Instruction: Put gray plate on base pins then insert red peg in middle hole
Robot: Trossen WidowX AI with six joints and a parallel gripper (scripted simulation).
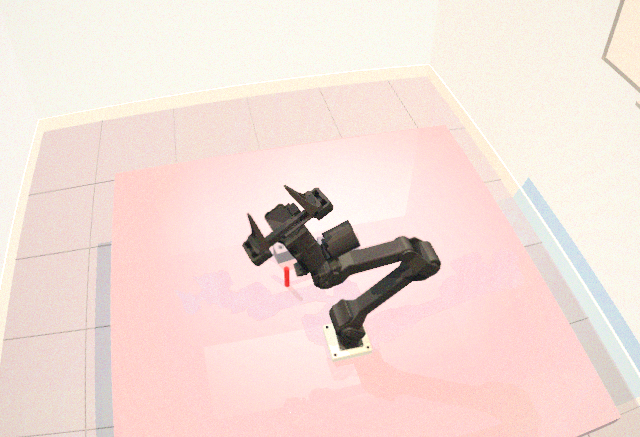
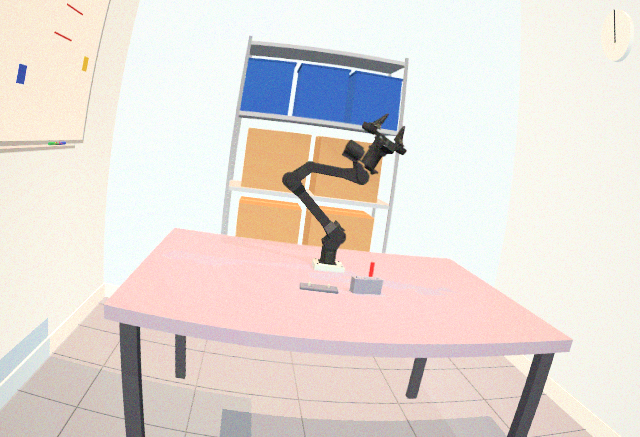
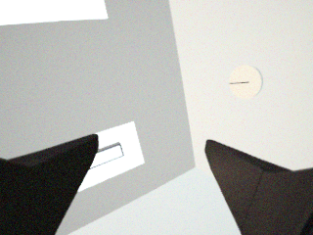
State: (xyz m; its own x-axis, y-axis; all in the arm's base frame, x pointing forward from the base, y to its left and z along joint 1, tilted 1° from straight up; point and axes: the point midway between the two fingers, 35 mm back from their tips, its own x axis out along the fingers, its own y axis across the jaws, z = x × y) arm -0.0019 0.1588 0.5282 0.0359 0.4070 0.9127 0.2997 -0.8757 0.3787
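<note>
The gray plate lies 54 cm below my gripper tip, 33 cm ahead of it and 9 cm to the right of it. The rest, counted from my gripper tip: flat gray base 57 cm below, 35 cm ahead, 24 cm to the right; red peg 54 cm below, 22 cm ahead, 6 cm to the right.
</note>
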